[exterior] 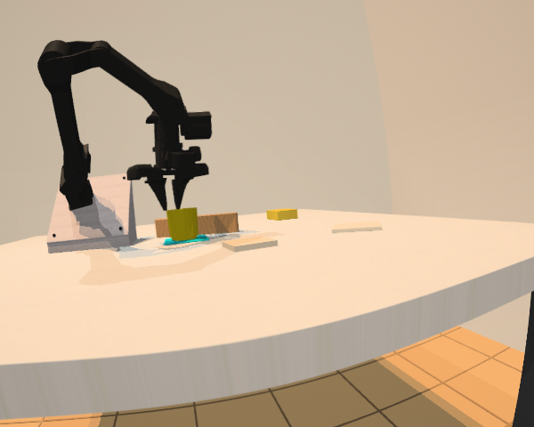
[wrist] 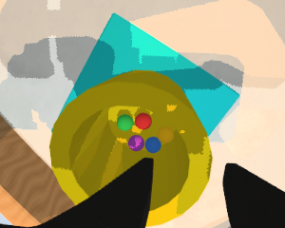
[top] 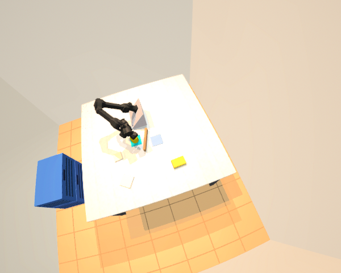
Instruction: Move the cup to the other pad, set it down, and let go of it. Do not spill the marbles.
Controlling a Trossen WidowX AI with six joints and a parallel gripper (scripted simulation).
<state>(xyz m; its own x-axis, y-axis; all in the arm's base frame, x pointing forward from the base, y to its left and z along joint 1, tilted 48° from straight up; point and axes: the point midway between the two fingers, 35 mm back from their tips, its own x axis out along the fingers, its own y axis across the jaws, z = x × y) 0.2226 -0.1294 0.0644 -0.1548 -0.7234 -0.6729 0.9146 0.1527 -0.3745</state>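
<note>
Now: gripper tip 2 cm short of the yellow cup, 1 cm to the right of it and 4 cm above it. The rest, counted from my gripper tip: cyan pad 3 cm ahead, 1 cm to the left, 8 cm below; then wooden bar 7 cm ahead, 10 cm to the left, 6 cm below; then blue marble 1 cm ahead, 2 cm to the left, 6 cm below.
</note>
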